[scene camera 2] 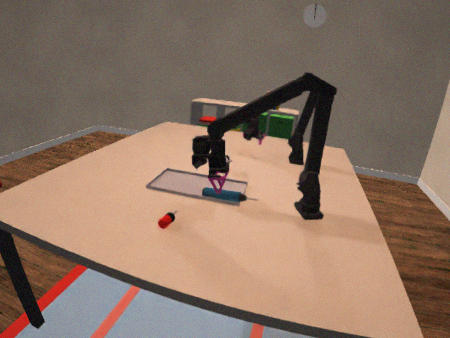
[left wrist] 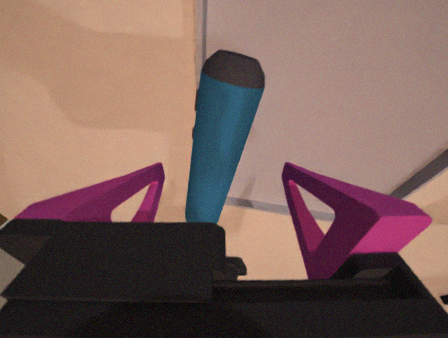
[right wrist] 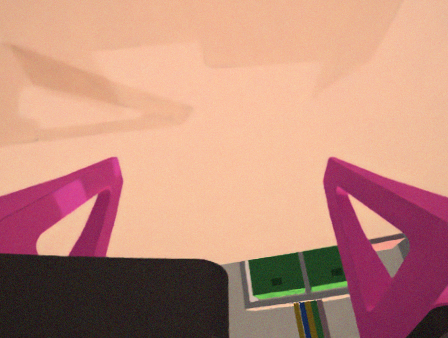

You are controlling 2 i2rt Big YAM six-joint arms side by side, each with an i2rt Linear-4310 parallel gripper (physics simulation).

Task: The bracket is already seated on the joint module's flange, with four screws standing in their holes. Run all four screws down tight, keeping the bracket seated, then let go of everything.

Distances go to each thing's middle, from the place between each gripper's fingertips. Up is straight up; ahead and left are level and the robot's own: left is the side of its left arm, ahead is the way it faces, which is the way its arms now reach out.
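My right hand is 3 cm above the shallow grey tray (scene camera 2: 182,182), 20 cm short of it and 71 cm to the right of it. From my right hand, the blue screwdriver (left wrist: 231,85) is 1 cm below, 5 cm ahead and 81 cm to the left.
My left hand is 1 cm above the blue screwdriver, 4 cm past it and 1 cm to the right of it. The shallow grey tray is 4 cm below my left hand, 11 cm ahead of it and 9 cm to the right of it.
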